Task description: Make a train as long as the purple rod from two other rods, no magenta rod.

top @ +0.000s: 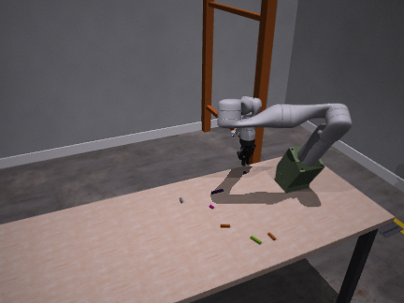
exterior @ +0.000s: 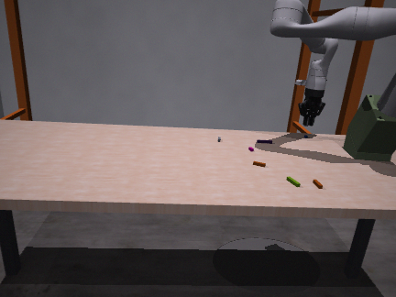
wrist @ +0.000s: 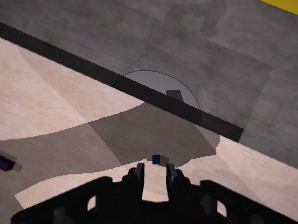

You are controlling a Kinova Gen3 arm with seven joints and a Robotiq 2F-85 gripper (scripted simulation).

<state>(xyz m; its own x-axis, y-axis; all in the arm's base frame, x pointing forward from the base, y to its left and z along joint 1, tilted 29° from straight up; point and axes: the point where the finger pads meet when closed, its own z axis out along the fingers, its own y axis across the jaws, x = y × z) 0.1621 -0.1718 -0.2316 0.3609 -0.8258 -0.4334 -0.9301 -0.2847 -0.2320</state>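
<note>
The blue rod lies 7 cm below my hand. Round my hand: magenta rod: 28 cm ahead, 18 cm to the left, 7 cm below; purple rod: 21 cm ahead, 8 cm to the left, 7 cm below; grey rod: 39 cm ahead, 7 cm to the left, 7 cm below.
</note>
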